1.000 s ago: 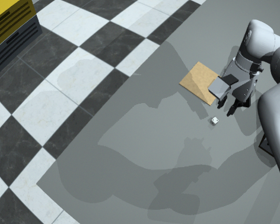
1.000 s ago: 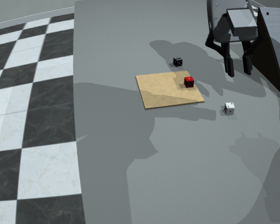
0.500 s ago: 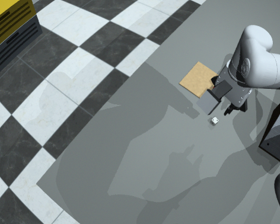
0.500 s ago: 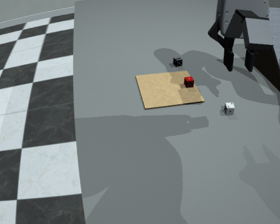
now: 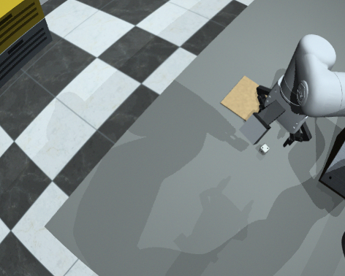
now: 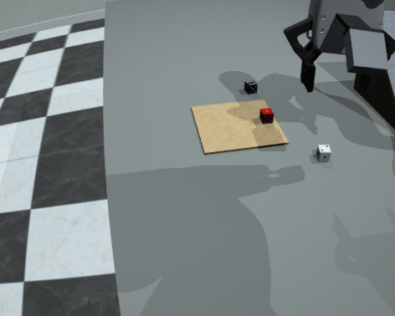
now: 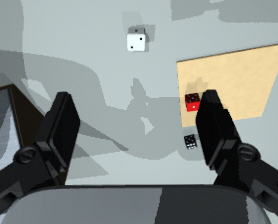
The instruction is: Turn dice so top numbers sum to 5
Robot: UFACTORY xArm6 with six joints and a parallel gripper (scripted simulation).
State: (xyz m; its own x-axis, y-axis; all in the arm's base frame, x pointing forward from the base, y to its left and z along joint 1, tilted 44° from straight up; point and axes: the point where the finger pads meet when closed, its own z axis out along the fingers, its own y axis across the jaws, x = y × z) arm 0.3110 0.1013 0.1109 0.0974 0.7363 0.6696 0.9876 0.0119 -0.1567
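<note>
My gripper is now 130 mm above the white die and 10 mm to the left of it. Also, from my hand: red die 130 mm below, 120 mm to the right, 70 mm ahead; tan mat 140 mm below, 120 mm to the right, 120 mm ahead; black die 240 mm to the right, 130 mm below, 80 mm ahead.
</note>
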